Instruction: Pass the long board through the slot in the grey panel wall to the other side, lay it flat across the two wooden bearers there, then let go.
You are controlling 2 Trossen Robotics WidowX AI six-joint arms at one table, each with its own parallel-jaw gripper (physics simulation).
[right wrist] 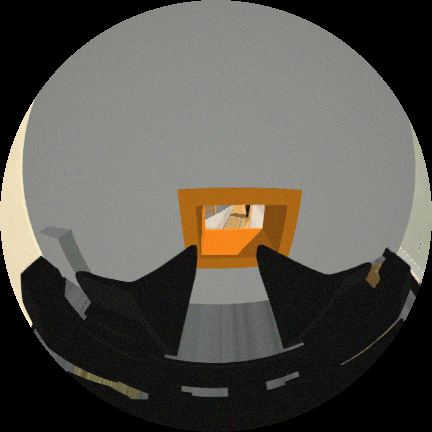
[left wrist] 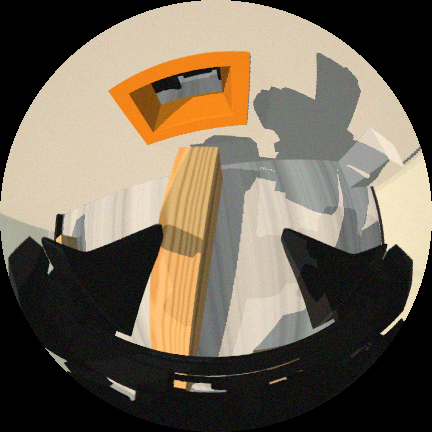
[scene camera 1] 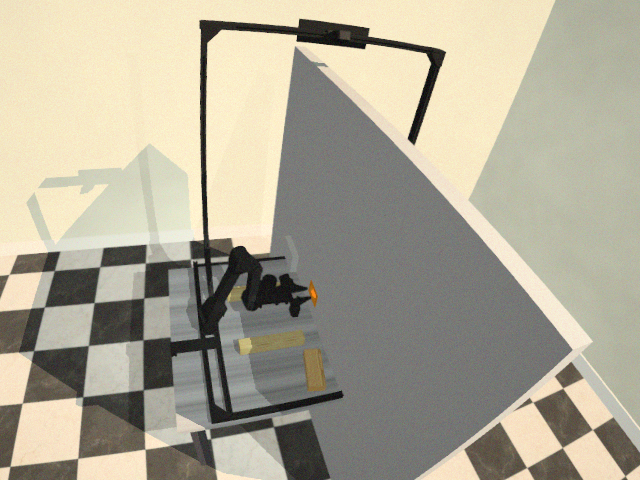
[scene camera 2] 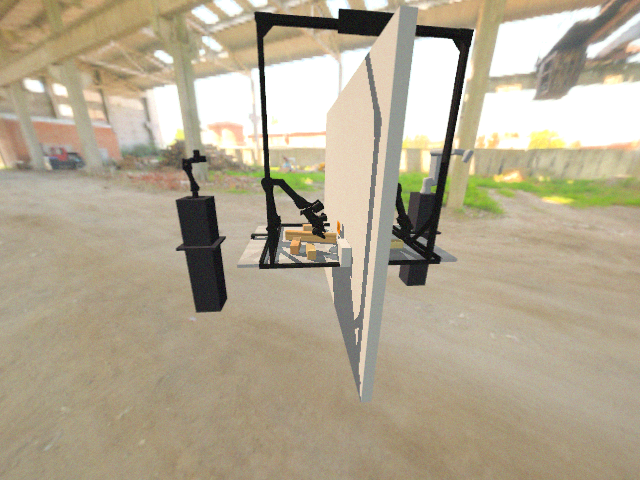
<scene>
I see my left gripper (left wrist: 224, 232), my right gripper (scene camera 1: 309, 293) and an orange-framed slot (left wrist: 135, 96).
My right gripper is seen too in the right wrist view (right wrist: 227, 250). The orange-framed slot is seen too in the right wrist view (right wrist: 216, 248).
</scene>
